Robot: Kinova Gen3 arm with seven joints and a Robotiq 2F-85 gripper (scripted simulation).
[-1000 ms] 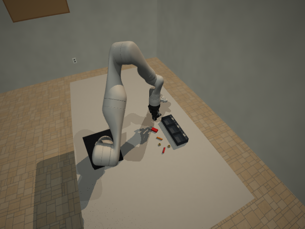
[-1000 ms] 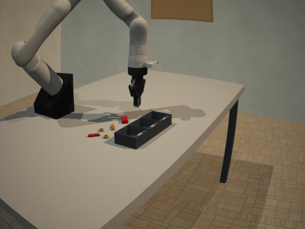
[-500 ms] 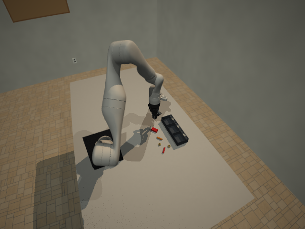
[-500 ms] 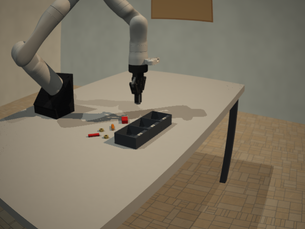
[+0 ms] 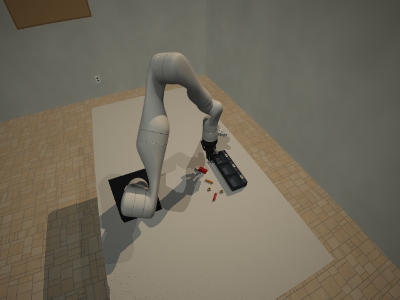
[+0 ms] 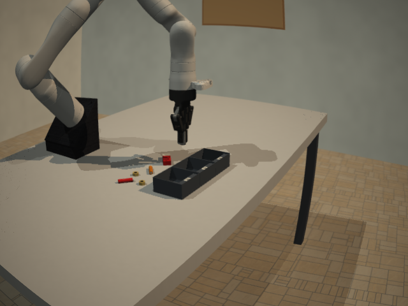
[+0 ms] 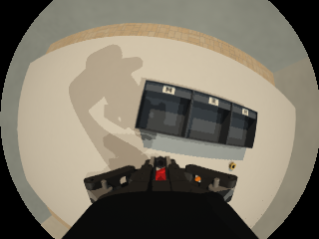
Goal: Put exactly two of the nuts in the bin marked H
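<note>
My gripper is now 5 cm past the orange cylinder, 9 cm to the left of it and 8 cm above it. Round my hand: black three-compartment bin row (7 cm ahead, 8 cm to the right, 6 cm below); then black piece (2 cm below); then red block (6 cm behind, 7 cm below).
</note>
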